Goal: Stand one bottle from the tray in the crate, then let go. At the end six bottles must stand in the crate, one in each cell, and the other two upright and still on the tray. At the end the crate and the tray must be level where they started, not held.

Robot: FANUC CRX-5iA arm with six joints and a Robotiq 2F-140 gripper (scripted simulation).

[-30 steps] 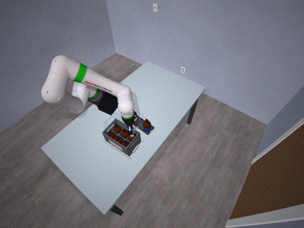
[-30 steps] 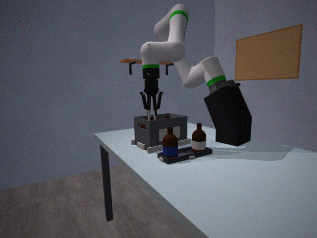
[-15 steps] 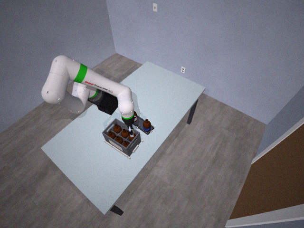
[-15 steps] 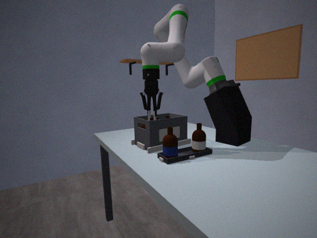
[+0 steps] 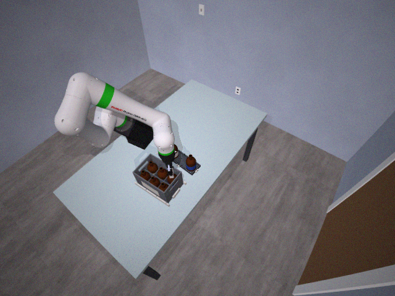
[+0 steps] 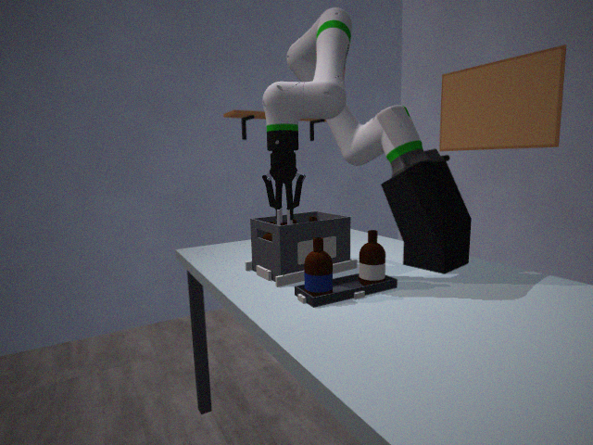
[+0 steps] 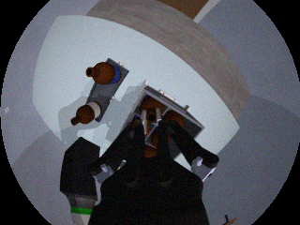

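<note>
Right now my hand is 8 cm past the grey crate, 6 cm to the left of it and 10 cm above it. Round my hand: dark tray 11 cm behind, 19 cm to the left, 17 cm below.
</note>
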